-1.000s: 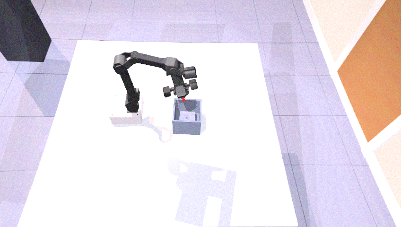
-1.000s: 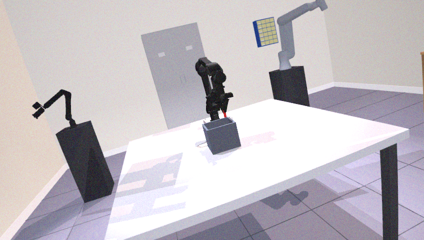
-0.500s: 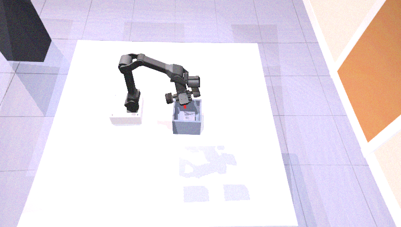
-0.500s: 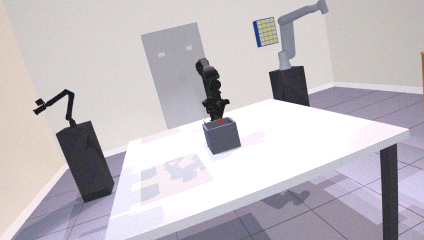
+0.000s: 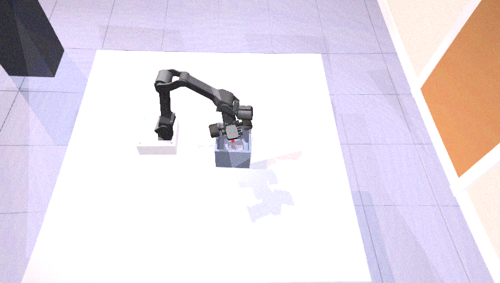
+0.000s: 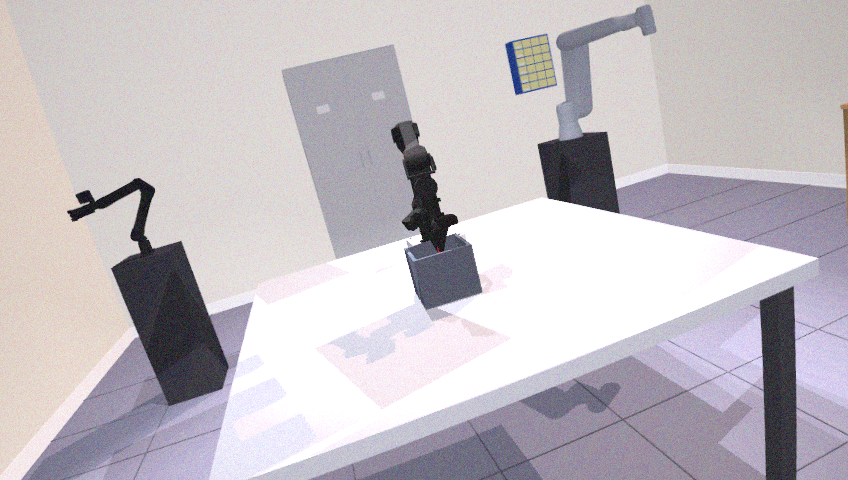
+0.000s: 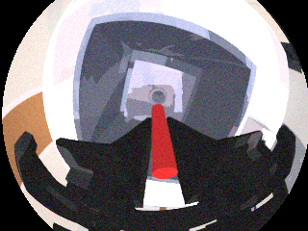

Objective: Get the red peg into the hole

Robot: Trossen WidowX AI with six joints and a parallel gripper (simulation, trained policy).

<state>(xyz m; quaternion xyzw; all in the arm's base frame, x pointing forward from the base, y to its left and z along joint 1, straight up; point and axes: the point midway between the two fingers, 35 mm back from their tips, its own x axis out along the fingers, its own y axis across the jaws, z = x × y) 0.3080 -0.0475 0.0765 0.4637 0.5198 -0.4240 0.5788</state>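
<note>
Now: gripper tip 10 mm below the red peg. The rest, counted from my gripper tip: pale plate (70 mm below, 10 mm to the right, 10 mm ahead).
</note>
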